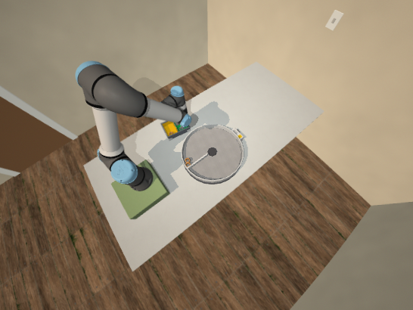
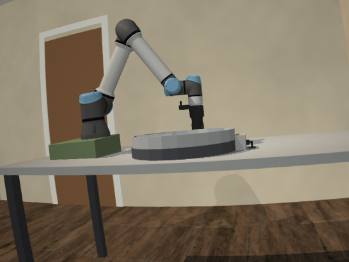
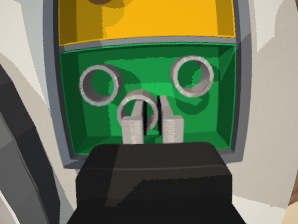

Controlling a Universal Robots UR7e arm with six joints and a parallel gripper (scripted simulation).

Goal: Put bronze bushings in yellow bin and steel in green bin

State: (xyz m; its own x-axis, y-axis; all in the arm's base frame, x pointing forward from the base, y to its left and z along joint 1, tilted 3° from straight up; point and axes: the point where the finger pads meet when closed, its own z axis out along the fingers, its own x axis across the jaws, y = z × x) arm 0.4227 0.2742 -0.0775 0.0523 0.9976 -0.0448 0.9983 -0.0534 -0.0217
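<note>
Right now the yellow bin is 60 mm behind my hand and 10 mm below it. The rest, counted from my hand: grey turntable (340 mm to the right, 70 mm ahead, 20 mm above).
</note>
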